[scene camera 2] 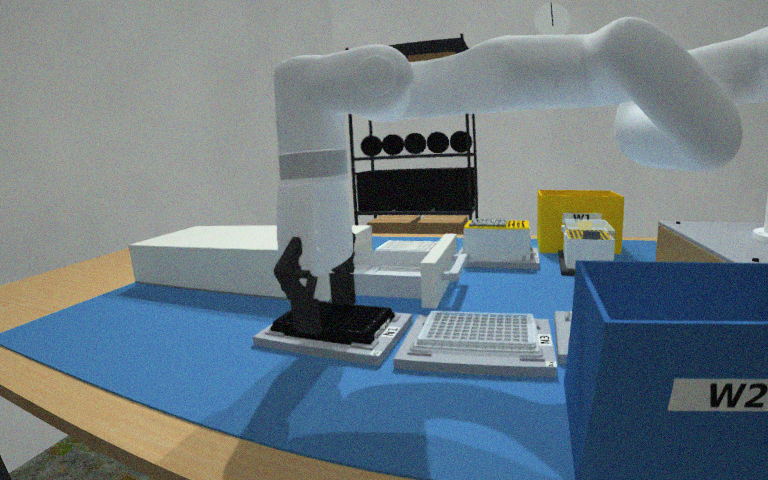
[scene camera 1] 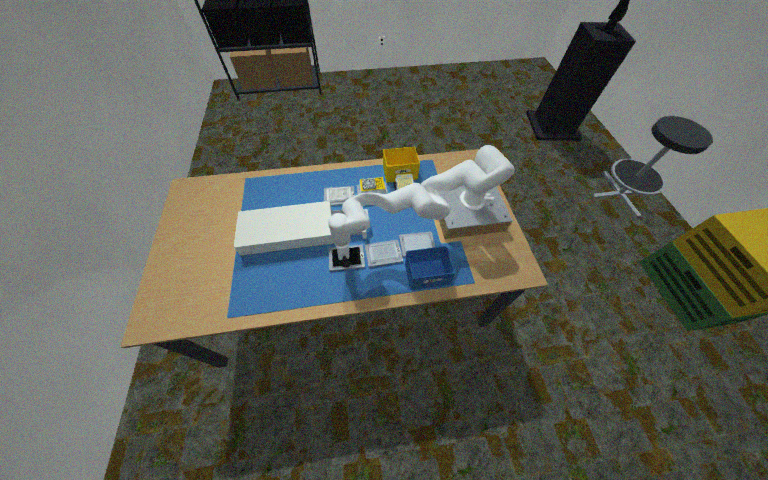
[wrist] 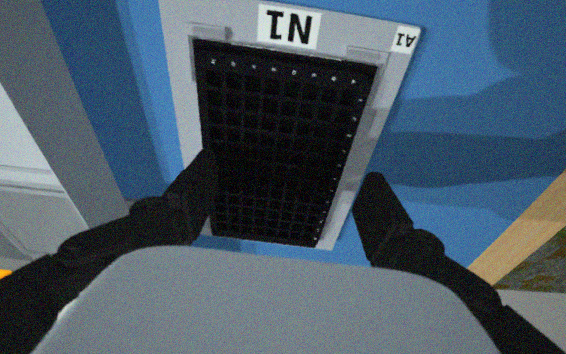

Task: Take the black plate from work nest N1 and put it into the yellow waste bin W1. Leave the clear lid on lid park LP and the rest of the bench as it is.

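Frame: origin at the arm's base, x back, y right, z up, level; millimetres.
Where they show: gripper, between the fingertips: (scene camera 2: pixel 327 317) (scene camera 1: pixel 345 257) (wrist: pixel 289 181); arm's base, origin of its link: (scene camera 1: pixel 472 200).
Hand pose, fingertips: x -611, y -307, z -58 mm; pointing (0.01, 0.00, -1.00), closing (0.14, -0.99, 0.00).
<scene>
Things, the pixels of their centre, and the offset from my fingertips. "spot": a spot on its surface instead.
- black plate, middle of its body: (wrist: pixel 272 170) (scene camera 2: pixel 332 320) (scene camera 1: pixel 346 256) dy +11, dx +0, dz -9 mm
- work nest N1, middle of its body: (wrist: pixel 273 160) (scene camera 2: pixel 334 328) (scene camera 1: pixel 346 257) dy +11, dx +0, dz -20 mm
- yellow waste bin W1, middle of its body: (scene camera 2: pixel 577 219) (scene camera 1: pixel 400 164) dy +575, dx +258, dz +32 mm
- clear plate, middle of its body: (scene camera 2: pixel 479 332) (scene camera 1: pixel 383 251) dy +39, dx +172, dz -9 mm
- nest N3, middle of its body: (scene camera 2: pixel 478 340) (scene camera 1: pixel 383 252) dy +39, dx +172, dz -20 mm
- pale holder, middle of its body: (scene camera 1: pixel 417 242) dy +94, dx +335, dz -12 mm
- blue bin W2, middle of its body: (scene camera 2: pixel 692 362) (scene camera 1: pixel 428 268) dy -63, dx +371, dz +32 mm
- long white housing, a spot on its surface: (scene camera 2: pixel 203 257) spot: dy +46, dx -291, dz +39 mm
- extended drawer, a spot on its surface: (scene camera 2: pixel 390 284) spot: dy +132, dx +16, dz +2 mm
The black plate (scene camera 1: pixel 355 255) (scene camera 2: pixel 356 322) (wrist: pixel 280 125) lies in work nest N1 (scene camera 1: pixel 347 269) (scene camera 2: pixel 351 355) (wrist: pixel 240 17). My gripper (scene camera 2: pixel 326 315) (wrist: pixel 289 181) is open and points down at the plate, with nothing between its fingers. In the wrist view the left finger overlaps the plate's left edge, and the right finger appears beyond the nest's right edge, with a gap to the plate. Fingertip height is hard to tell. The yellow waste bin W1 (scene camera 1: pixel 390 173) (scene camera 2: pixel 549 226) stands at the back of the bench. No LP label is readable, so I cannot tell which holder has the clear lid.
A clear plate (scene camera 1: pixel 385 252) (scene camera 2: pixel 478 331) sits in nest N3 (scene camera 2: pixel 470 367) beside N1. Another pale holder (scene camera 1: pixel 417 242) is beyond it, behind the blue bin W2 (scene camera 1: pixel 430 274) (scene camera 2: pixel 679 350). A long white housing (scene camera 1: pixel 283 226) (scene camera 2: pixel 203 257) with an extended drawer (scene camera 2: pixel 390 284) stands behind N1. Yellow-topped boxes (scene camera 1: pixel 372 184) (scene camera 2: pixel 496 243) stand near W1.
</scene>
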